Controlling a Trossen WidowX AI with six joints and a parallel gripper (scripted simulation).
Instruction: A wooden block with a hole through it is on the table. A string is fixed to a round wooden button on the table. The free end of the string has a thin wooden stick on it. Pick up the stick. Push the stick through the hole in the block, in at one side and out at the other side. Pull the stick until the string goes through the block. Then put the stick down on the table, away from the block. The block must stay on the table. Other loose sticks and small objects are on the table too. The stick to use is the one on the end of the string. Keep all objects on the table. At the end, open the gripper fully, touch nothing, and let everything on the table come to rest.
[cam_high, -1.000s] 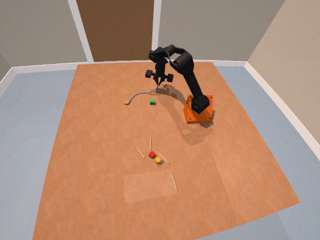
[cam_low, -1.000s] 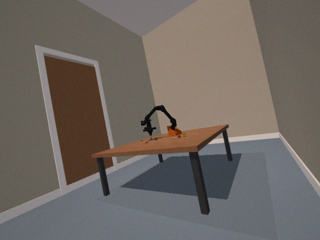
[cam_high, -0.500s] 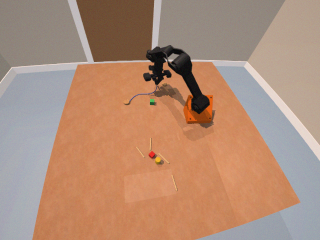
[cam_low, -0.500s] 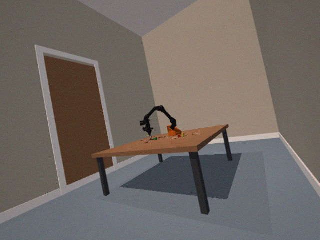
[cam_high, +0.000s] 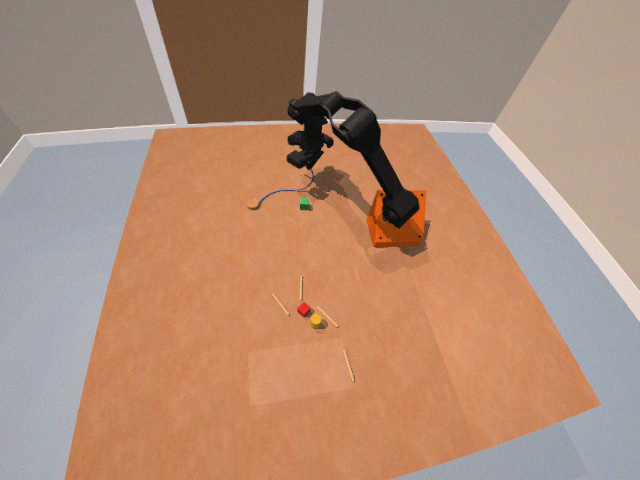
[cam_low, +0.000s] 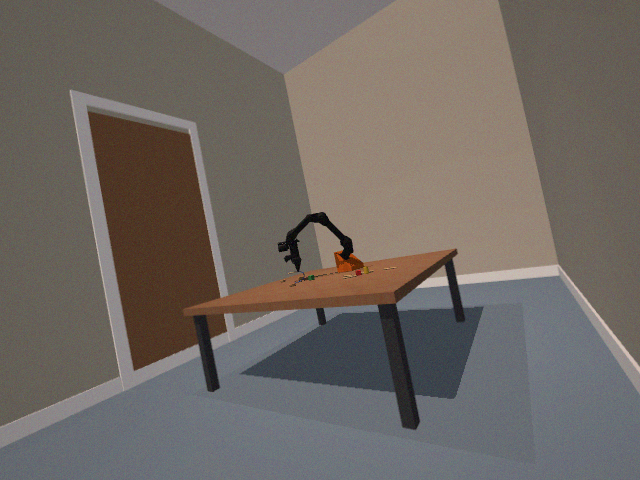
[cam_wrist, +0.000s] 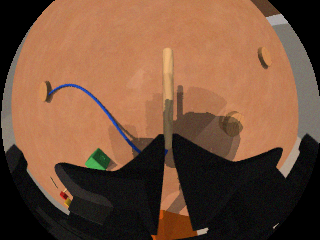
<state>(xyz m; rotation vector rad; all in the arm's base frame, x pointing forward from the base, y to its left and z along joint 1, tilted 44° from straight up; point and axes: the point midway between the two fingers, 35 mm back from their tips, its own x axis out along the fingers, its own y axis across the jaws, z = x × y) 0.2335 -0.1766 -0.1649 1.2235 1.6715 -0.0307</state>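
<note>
The thin wooden stick lies 1 cm ahead of my gripper tip and 1 cm to the right of it. The rest, counted from my gripper tip: round wooden button: 20 cm ahead, 11 cm to the left, 6 cm below; green block: 3 cm ahead, 13 cm to the left, 5 cm below; red cube: 7 cm ahead, 50 cm to the left, 5 cm below.
</note>
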